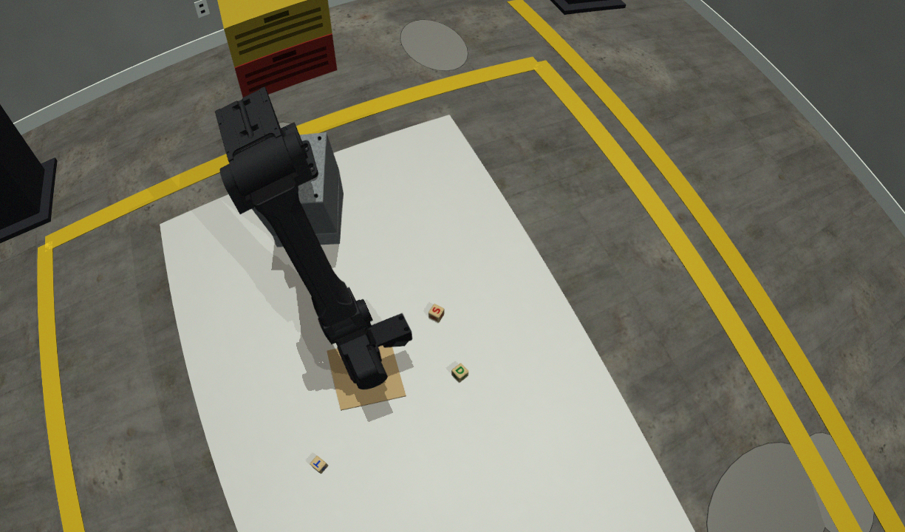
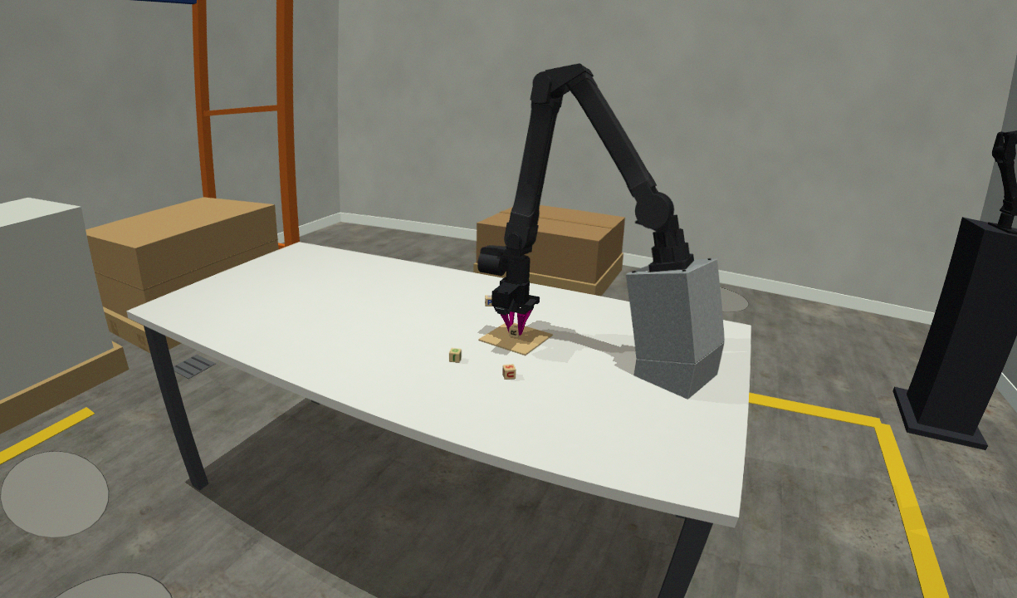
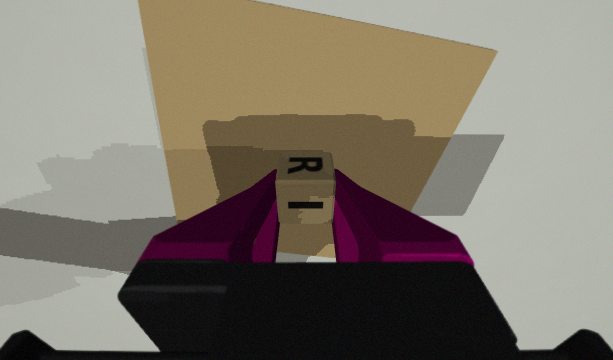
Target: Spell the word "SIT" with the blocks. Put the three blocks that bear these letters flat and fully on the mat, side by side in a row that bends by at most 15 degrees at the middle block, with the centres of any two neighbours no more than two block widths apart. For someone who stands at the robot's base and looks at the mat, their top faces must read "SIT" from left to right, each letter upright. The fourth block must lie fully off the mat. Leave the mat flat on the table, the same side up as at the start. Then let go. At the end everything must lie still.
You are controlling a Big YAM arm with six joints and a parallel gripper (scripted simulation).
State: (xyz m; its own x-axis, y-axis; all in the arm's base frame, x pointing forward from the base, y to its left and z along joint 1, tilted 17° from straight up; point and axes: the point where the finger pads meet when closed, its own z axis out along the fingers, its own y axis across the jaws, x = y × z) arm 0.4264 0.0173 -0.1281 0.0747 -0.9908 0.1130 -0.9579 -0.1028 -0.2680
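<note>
My gripper is now right at the I block. Also, from my hand: S block: 190 mm to the left, 80 mm behind, 10 mm below; D block: 180 mm to the left, 70 mm ahead, 10 mm below; tan mat: 20 mm below.
</note>
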